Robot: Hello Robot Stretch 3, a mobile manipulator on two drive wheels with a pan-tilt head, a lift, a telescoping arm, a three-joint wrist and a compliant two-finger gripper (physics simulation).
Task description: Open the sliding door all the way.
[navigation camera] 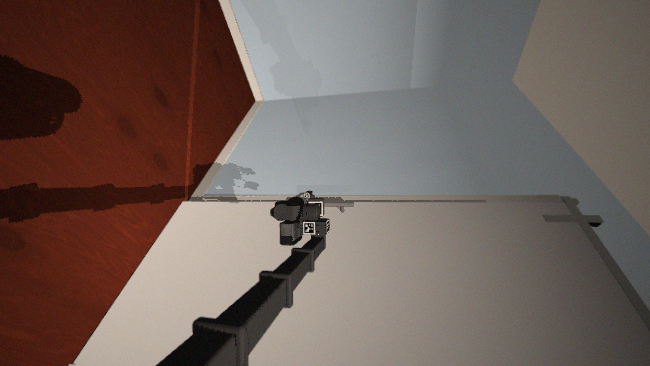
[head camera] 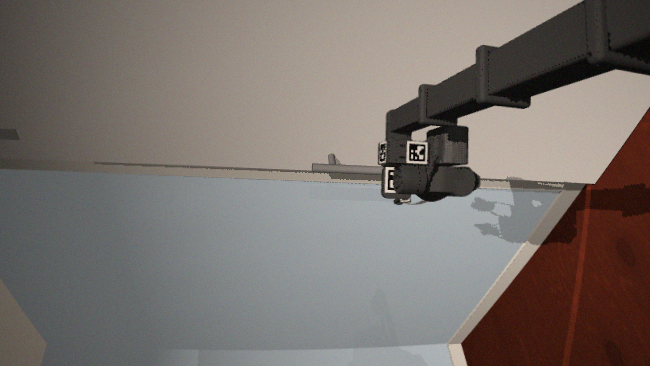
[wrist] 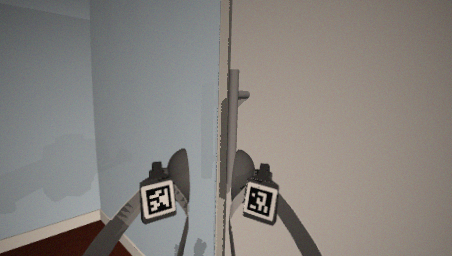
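Frame: origin at the robot's base, x back, y down, z right, level; metres.
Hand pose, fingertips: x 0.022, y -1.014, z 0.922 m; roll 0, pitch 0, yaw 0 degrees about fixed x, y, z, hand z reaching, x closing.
Observation:
After its pixels a point has its place.
The sliding door appears to be the large beige panel (head camera: 200,90) @[x 0.257, y -1.457, z 1.235 m] (navigation camera: 425,280) @[x 0.364, y -1.446, z 1.125 m] (wrist: 350,100), with a narrow edge strip beside the blue surface. Its grey bar handle (head camera: 345,168) @[x 0.071, y -1.033, z 1.332 m] (navigation camera: 346,204) @[x 0.069, y -1.095, z 1.333 m] (wrist: 233,110) stands off near that edge on short posts; one post shows in the wrist view. My gripper (wrist: 211,167) @[x 0.022, y -1.014, z 0.922 m] is open, with its fingers on either side of the strip. The right fingertip overlaps the lower part of the bar, which lies close to its inner edge; contact cannot be told. In the head and navigation views, the wrist hides the fingers and part of the handle.
A blue wall (head camera: 225,260) @[x -0.298, y -1.401, z 1.882 m] (navigation camera: 400,140) @[x -0.341, y -1.424, z 1.925 m] (wrist: 150,75) lies beside the panel edge. A pale baseboard (head camera: 500,285) @[x -0.445, y -0.053, z 2.013 m] (navigation camera: 240,132) @[x -0.497, y -0.066, z 2.065 m] borders the red-brown floor (head camera: 615,300) @[x -0.364, y 0.000, z 1.306 m] (navigation camera: 125,90) @[x -0.534, y 0.000, z 1.065 m] (wrist: 65,240). A grey bracket-like piece (navigation camera: 560,218) @[x 0.132, y -2.080, z 1.355 m] sits at the panel's far end. My extended arm (head camera: 540,62) @[x 0.095, y -1.121, z 0.305 m] (navigation camera: 270,295) @[x 0.087, y -1.119, z 0.324 m] crosses the panel.

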